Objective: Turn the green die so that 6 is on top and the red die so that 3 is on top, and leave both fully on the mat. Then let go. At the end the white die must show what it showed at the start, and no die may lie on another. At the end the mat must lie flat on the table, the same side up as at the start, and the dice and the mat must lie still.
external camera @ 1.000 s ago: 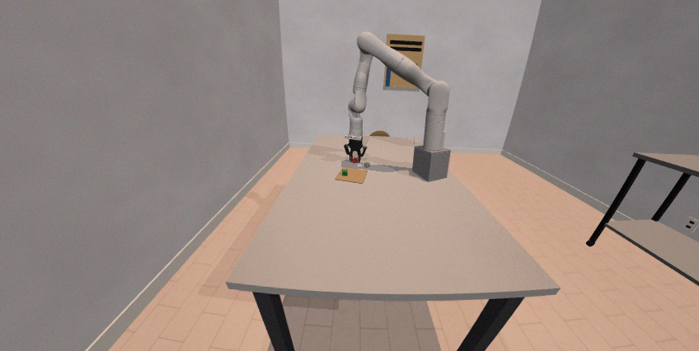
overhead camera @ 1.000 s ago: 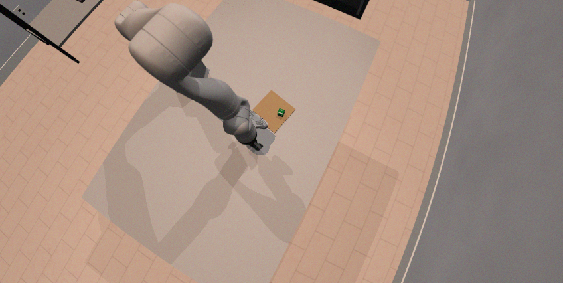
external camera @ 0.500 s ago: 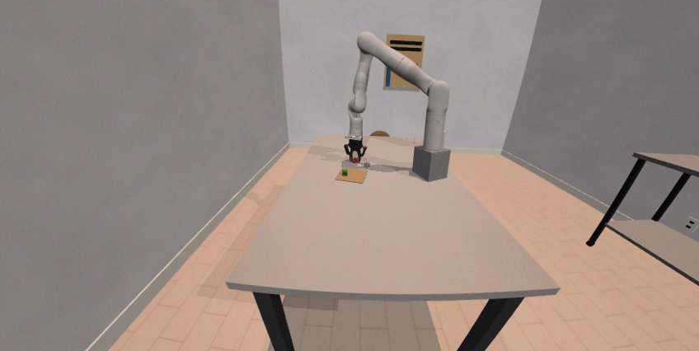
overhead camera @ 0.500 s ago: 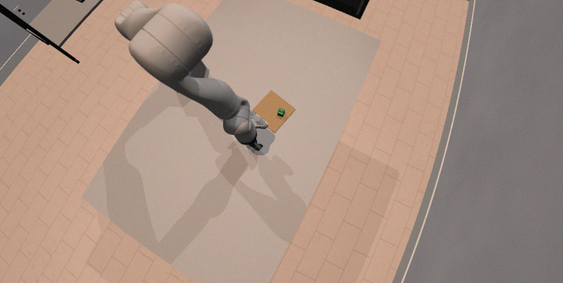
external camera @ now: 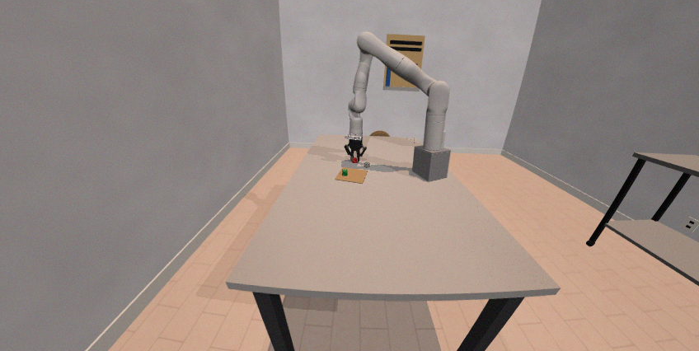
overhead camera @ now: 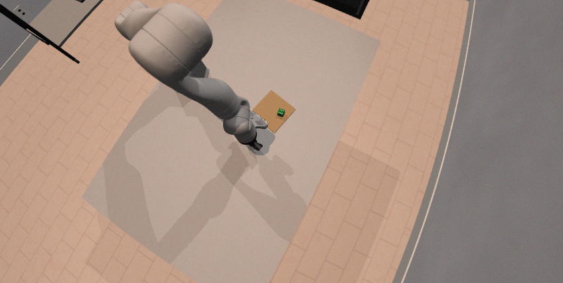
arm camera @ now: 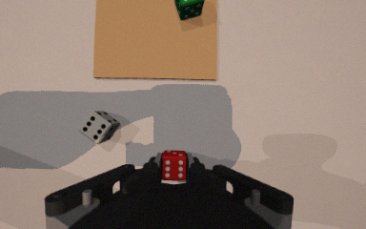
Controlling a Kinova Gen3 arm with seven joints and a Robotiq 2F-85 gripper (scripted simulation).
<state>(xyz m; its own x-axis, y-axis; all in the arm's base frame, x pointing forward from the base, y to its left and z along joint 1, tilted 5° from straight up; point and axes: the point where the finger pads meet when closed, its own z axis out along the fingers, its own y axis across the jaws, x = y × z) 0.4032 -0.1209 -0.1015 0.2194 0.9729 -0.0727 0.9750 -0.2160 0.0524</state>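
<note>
My gripper is now 70 mm past the white die, 60 mm to the right of it and 10 mm above it. Round my hand: green die 50 mm ahead, 170 mm to the left; red die 10 mm below; tan mat 10 mm ahead, 170 mm to the left, 20 mm below.
</note>
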